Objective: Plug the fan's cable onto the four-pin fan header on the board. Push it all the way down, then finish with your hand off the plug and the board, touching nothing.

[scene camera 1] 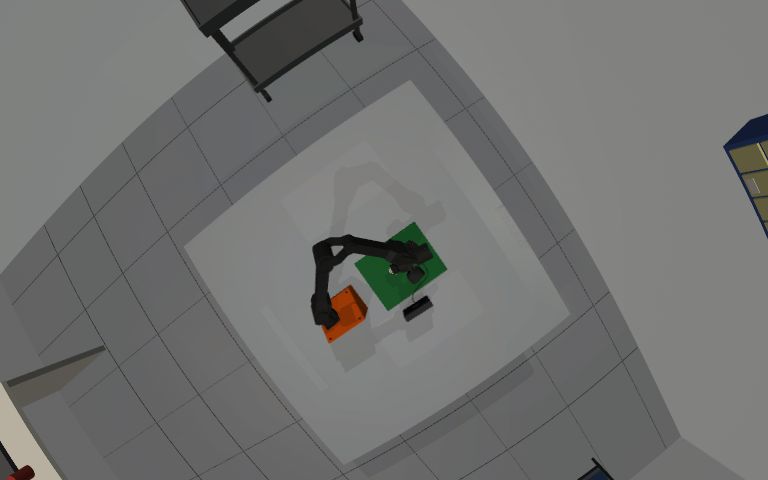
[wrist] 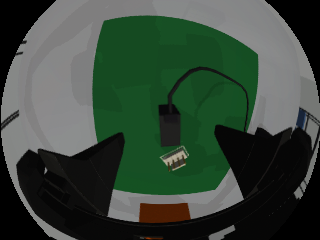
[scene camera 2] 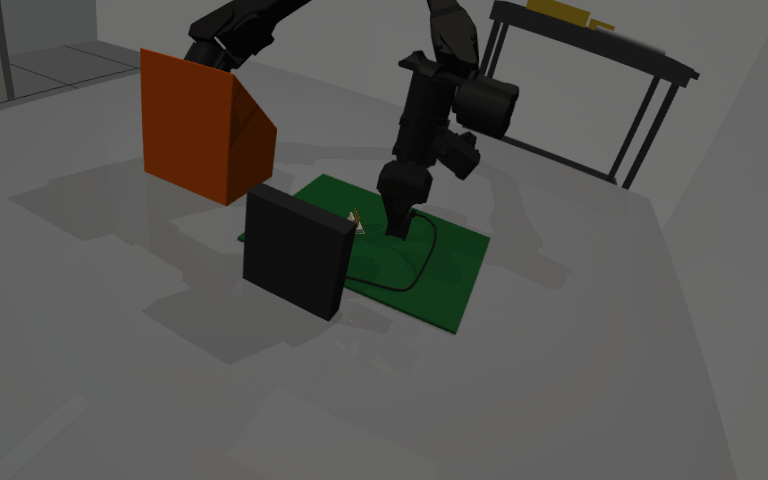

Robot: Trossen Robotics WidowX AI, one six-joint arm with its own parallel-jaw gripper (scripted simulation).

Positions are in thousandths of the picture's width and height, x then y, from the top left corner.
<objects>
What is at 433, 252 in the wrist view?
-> A green board.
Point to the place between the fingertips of my gripper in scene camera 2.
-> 520, 447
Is my gripper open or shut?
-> Open.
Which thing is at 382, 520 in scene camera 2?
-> A black fan.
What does my gripper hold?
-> Nothing.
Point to a black plug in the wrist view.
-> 530, 515
</objects>
